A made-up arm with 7 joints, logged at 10 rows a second.
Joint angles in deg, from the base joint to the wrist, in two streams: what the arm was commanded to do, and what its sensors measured. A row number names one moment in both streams.
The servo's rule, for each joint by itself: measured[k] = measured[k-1] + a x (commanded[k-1-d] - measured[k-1]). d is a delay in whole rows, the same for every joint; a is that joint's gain. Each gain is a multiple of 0.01, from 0.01 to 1. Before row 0 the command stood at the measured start. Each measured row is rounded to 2 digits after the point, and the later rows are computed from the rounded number. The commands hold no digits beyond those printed.
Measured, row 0: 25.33, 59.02, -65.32, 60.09, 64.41, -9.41, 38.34
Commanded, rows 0 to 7: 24.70, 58.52, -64.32, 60.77, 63.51, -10.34, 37.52; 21.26, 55.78, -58.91, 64.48, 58.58, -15.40, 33.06; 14.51, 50.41, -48.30, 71.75, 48.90, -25.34, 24.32; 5.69, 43.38, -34.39, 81.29, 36.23, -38.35, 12.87; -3.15, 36.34, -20.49, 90.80, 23.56, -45.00, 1.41; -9.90, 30.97, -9.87, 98.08, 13.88, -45.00, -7.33; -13.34, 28.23, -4.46, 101.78, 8.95, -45.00, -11.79; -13.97, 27.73, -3.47, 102.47, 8.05, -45.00, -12.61
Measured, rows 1 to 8: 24.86, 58.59, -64.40, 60.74, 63.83, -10.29, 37.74; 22.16, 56.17, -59.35, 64.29, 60.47, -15.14, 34.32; 16.42, 51.22, -49.18, 71.38, 53.07, -24.83, 27.02; 8.37, 44.48, -35.57, 80.79, 42.29, -37.67, 16.69; -0.27, 37.48, -21.70, 90.30, 30.30, -44.63, 5.54; -7.49, 31.88, -10.82, 97.69, 19.79, -44.98, -3.86; -11.88, 28.74, -4.97, 101.58, 12.85, -45.00, -9.65; -13.45, 27.87, -3.59, 102.43, 9.78, -45.00, -11.81
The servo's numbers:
d 0
a 0.75 0.86 0.92 0.95 0.64 0.95 0.73

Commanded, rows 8 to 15: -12.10, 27.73, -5.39, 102.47, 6.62, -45.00, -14.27; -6.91, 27.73, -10.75, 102.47, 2.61, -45.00, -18.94; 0.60, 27.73, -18.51, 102.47, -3.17, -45.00, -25.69; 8.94, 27.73, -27.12, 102.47, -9.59, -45.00, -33.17; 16.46, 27.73, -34.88, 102.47, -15.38, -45.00, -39.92; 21.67, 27.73, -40.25, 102.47, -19.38, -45.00, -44.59; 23.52, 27.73, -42.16, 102.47, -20.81, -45.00, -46.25; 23.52, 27.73, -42.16, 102.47, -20.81, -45.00, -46.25
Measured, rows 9 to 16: -12.44, 27.75, -5.25, 102.47, 7.76, -45.00, -13.61; -8.29, 27.73, -10.31, 102.47, 4.46, -45.00, -17.50; -1.62, 27.73, -17.85, 102.47, -0.42, -45.00, -23.48; 6.30, 27.73, -26.38, 102.47, -6.29, -45.00, -30.55; 13.92, 27.73, -34.20, 102.47, -12.11, -45.00, -37.39; 19.73, 27.73, -39.77, 102.47, -16.76, -45.00, -42.65; 22.57, 27.73, -41.97, 102.47, -19.35, -45.00, -45.28; 23.28, 27.73, -42.14, 102.47, -20.28, -45.00, -45.99
